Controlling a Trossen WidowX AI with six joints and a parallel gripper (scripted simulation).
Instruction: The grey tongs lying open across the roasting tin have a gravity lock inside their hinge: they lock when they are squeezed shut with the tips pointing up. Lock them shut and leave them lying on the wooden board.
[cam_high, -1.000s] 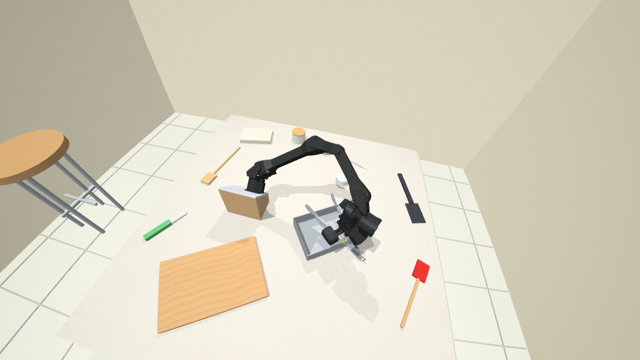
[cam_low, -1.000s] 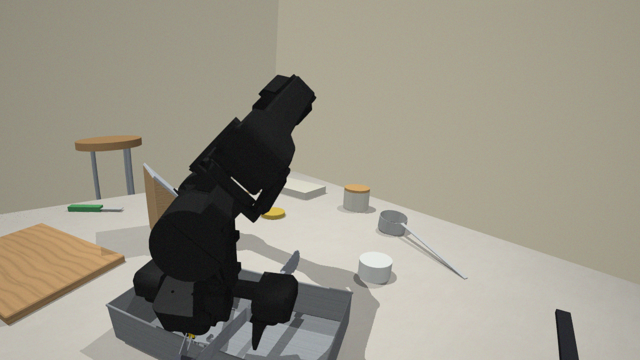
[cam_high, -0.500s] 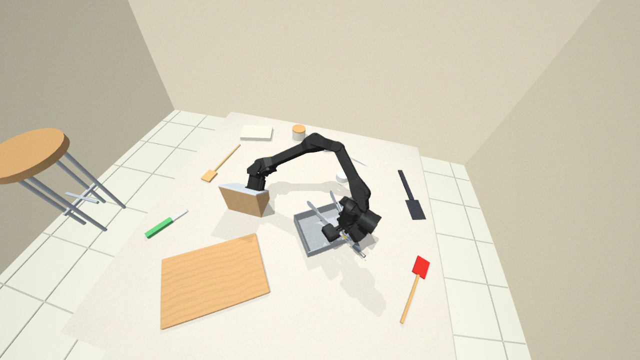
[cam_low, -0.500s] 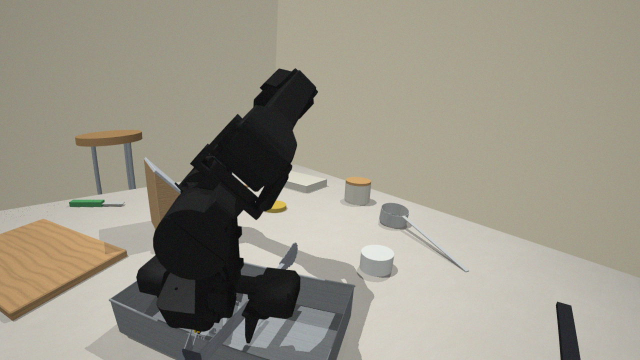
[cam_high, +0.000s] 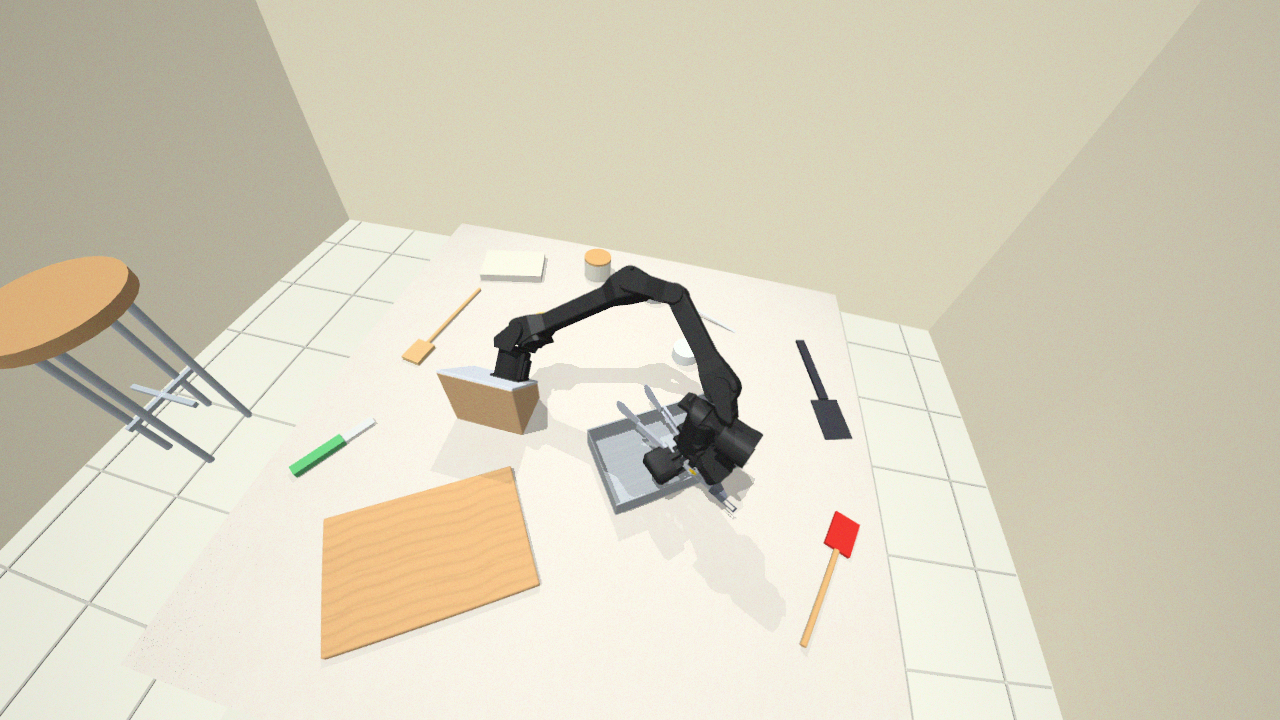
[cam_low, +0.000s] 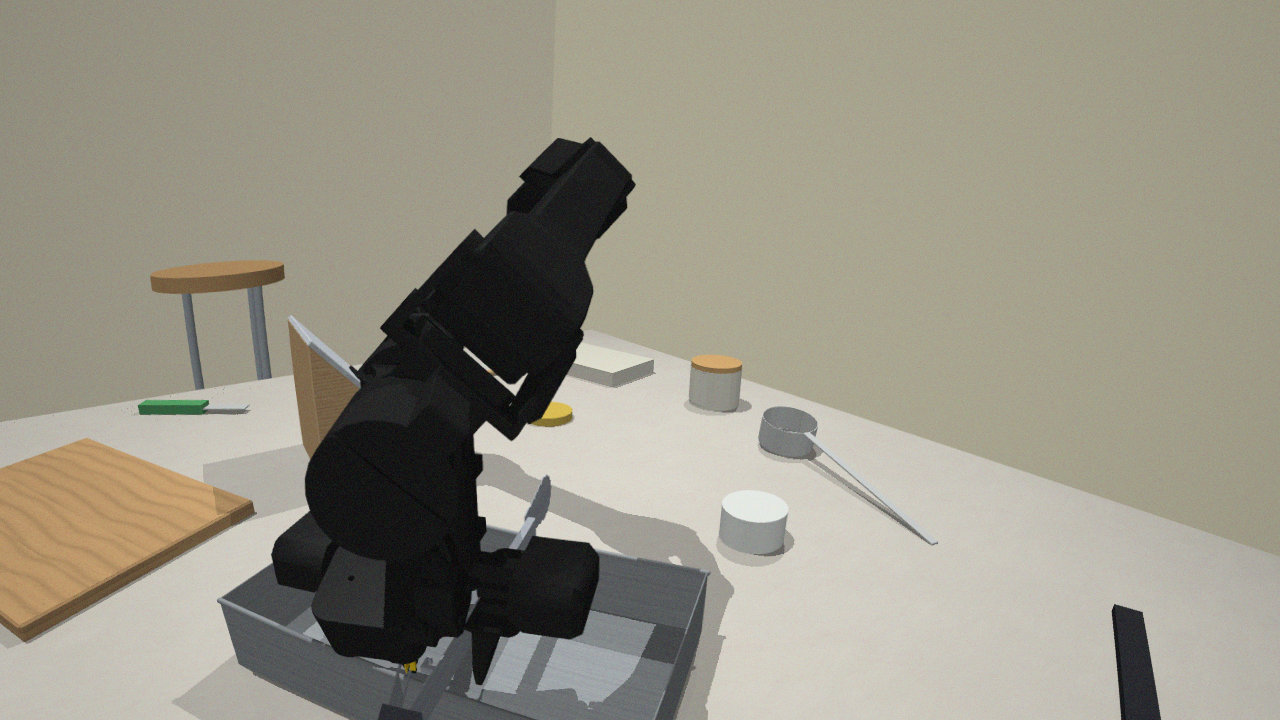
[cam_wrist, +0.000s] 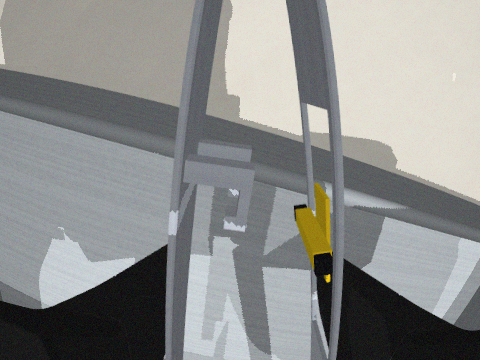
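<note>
The grey roasting tin is 4 cm behind my gripper tip and 3 cm to the left of it. Round my gripper tip: white puck: 5 cm behind, 33 cm to the left, 1 cm below; then yellow lock piece: 2 cm ahead, 2 cm to the right, 4 cm above; then red spatula: 33 cm ahead, 11 cm to the right, 2 cm below.
</note>
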